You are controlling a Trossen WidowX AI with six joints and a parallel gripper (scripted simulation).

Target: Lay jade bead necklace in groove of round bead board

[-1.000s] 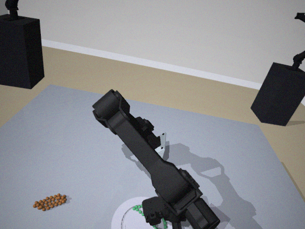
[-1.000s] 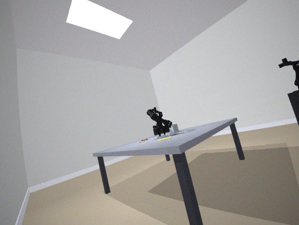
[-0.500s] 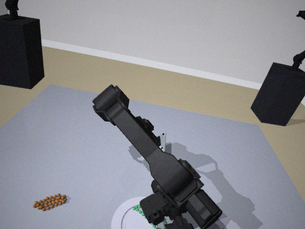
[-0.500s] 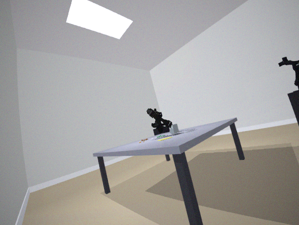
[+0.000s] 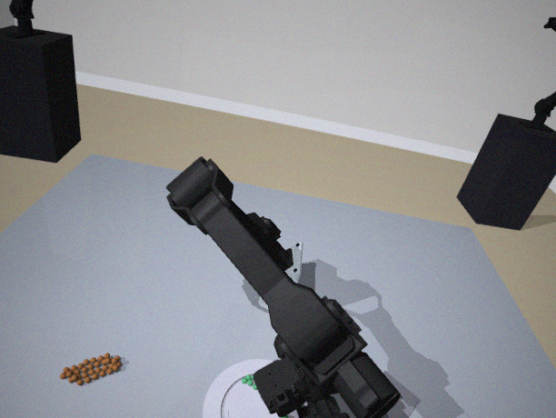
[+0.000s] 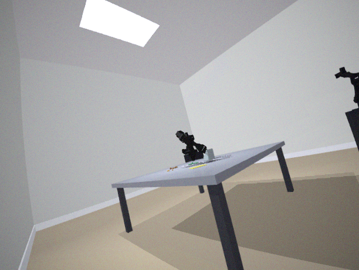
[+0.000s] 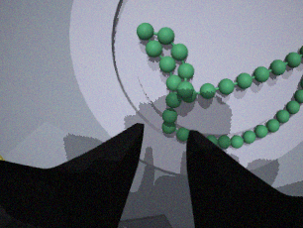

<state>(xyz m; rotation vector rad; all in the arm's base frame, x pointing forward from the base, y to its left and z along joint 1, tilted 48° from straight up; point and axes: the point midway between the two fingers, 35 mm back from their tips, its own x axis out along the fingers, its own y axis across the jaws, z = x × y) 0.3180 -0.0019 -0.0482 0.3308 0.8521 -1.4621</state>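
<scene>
The round bead board lies 20 mm behind my gripper tip, 50 mm to the right of it and 30 mm below it. The rest, counted from my gripper tip: yellow strip (180 mm ahead, 170 mm to the left, 40 mm below); flat grey square (60 mm behind, 180 mm to the left, 40 mm below).
</scene>
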